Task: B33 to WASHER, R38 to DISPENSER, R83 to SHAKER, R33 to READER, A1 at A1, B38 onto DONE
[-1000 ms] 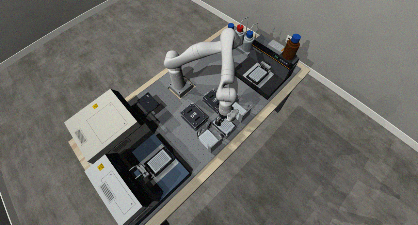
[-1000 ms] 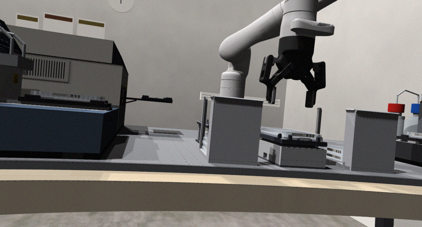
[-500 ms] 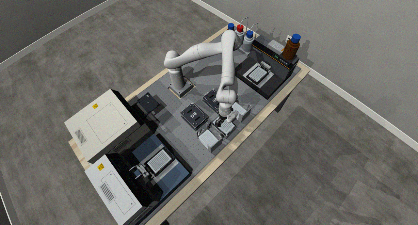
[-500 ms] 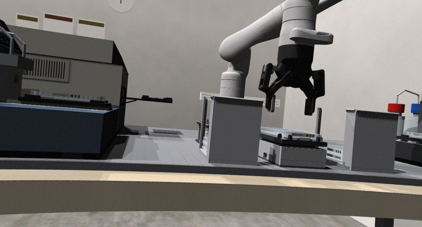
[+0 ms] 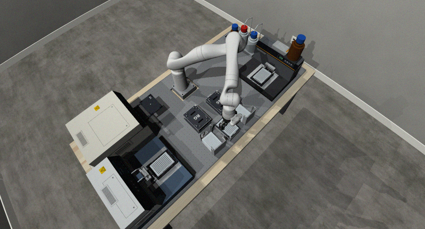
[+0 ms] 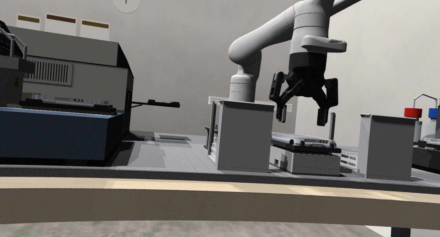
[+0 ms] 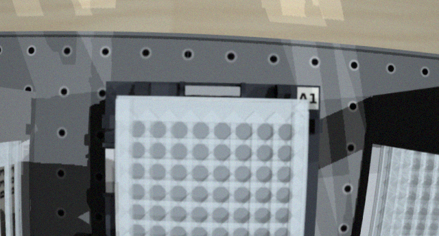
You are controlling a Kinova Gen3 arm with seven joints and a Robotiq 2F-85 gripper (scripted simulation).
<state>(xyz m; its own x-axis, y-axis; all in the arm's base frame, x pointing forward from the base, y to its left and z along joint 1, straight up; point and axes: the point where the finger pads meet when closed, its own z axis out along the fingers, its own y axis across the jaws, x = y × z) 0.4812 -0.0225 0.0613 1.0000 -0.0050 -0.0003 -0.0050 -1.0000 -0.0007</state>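
My hand is 4 cm above the plate R33. The rest, counted from my hand: RG nest: 20 cm behind, 9 cm to the right, 4 cm below; plate B38: 14 cm to the right, 7 cm below; plate B33: 16 cm to the left, 7 cm below.
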